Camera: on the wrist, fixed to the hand. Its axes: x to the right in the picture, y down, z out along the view.
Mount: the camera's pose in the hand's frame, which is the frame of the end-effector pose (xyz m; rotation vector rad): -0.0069 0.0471 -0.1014 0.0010 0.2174 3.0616
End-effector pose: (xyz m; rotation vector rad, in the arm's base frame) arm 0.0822 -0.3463 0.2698 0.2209 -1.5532 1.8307
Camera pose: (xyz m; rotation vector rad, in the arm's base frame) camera 0.0898 -0.2573 0.2022 1.4685 0.1851 -0.8809
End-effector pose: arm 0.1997 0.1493 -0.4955 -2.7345 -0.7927 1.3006
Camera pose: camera 0.2906 0.1255 -0.4345 0.7944 -2.1855 0.1039
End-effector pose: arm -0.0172 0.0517 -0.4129 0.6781 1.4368 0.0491
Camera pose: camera -0.0943 0.1275 -0.3835 -1.9971 0.7055 -2.2040
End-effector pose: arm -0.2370 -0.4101 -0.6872 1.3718 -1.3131 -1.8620
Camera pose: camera -0.1494 -0.4665 -0.6460 -0.9099 -1.1051 0.5504
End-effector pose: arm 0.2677 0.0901 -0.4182 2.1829 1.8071 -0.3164
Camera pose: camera 0.3111 0.1118 -0.3173 1.9867 -2.1731 0.5824
